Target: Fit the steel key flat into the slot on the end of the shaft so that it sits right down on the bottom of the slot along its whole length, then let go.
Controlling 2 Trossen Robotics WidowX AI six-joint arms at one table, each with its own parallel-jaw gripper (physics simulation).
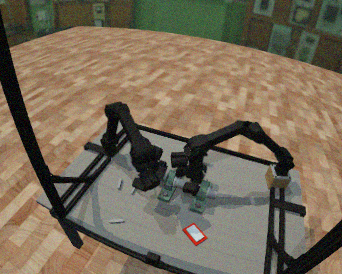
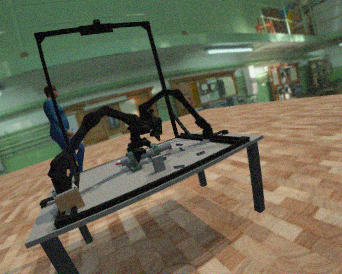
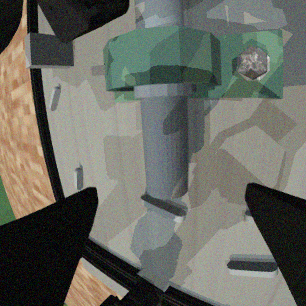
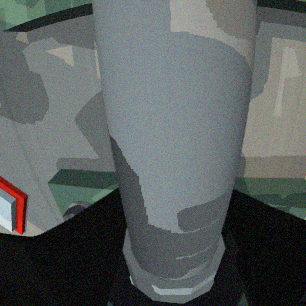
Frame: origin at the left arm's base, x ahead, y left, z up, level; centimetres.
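Seen in the pictures: left gripper, fingertip midpoint: (image 2: 160, 137) (image 3: 172, 193); right gripper, fingertip midpoint: (image 2: 137, 161); left arm's base, origin of the base link: (image 1: 110, 152) (image 2: 209, 137) (image 3: 148, 290); right arm's base, origin of the base link: (image 1: 280, 171) (image 2: 63, 189).
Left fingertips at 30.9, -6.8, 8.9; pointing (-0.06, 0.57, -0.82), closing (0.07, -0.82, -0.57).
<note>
Offsets run from my left fingertips to a thing's middle, as dx, dy, dz.
The grey shaft @[+12.4, +5.6, -5.9] (image 3: 167, 130) (image 4: 175, 100) runs through two green bearing blocks (image 1: 166, 192) (image 1: 199, 201). No slot can be made out on it. My right gripper (image 1: 191, 187) (image 4: 170, 191) is shut on the shaft, one finger on each side near a collar. My left gripper (image 1: 150, 181) (image 3: 172, 193) is open and empty, above the free end of the shaft. A small steel key-shaped bar @[-10.0, +6.4, -10.0] (image 3: 164, 205) shows just past that end, lying at a slant. Another such bar @[-13.7, -7.1, -10.0] (image 3: 252, 266) lies near the left gripper's finger. Which one is the key, I cannot tell.
Two more small bars @[+2.8, +33.2, -10.1] (image 3: 55, 97) @[-12.9, +26.4, -10.0] (image 3: 79, 177) lie near the table's edge. A grey block @[+11.2, +27.9, -7.0] (image 3: 50, 50) (image 2: 159, 164) stands beside the near bearing block. A red-framed plate @[+27.9, -12.6, -10.1] (image 1: 194, 234) lies toward the table's front. A tan box (image 1: 277, 177) (image 2: 69, 200) is at the right arm's base.
</note>
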